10 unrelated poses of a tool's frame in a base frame.
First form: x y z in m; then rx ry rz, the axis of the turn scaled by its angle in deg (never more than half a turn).
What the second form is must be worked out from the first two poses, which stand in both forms.
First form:
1: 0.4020 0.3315 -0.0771 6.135 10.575 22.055
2: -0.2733 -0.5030 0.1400 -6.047 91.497 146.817
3: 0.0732 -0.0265 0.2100 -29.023 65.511 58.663
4: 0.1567 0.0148 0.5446 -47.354 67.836 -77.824
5: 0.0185 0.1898 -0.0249 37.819 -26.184 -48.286
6: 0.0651 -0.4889 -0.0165 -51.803 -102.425 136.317
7: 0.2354 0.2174 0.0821 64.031 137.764 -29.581
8: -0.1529 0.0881 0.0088 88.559 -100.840 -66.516
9: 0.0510 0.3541 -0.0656 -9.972 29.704 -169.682
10: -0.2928 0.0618 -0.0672 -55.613 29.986 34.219
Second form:
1: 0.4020 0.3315 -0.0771 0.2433 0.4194 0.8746 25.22
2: -0.2733 -0.5030 0.1400 -0.0349 0.5286 0.8482 173.10
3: 0.0732 -0.0265 0.2100 -0.3134 0.7074 0.6335 92.60
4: 0.1567 0.0148 0.5446 -0.4169 0.5972 -0.6852 113.58
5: 0.0185 0.1898 -0.0249 0.5671 -0.3926 -0.7240 66.69
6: 0.0651 -0.4889 -0.0165 -0.2907 -0.5748 0.7649 178.20
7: 0.2354 0.2174 0.0821 0.4137 0.8901 -0.1911 154.77
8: -0.1529 0.0881 0.0088 0.5912 -0.6732 -0.4441 149.79
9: 0.0510 0.3541 -0.0656 -0.0578 0.1721 -0.9834 172.55
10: -0.2928 0.0618 -0.0672 -0.7740 0.4173 0.4762 71.85
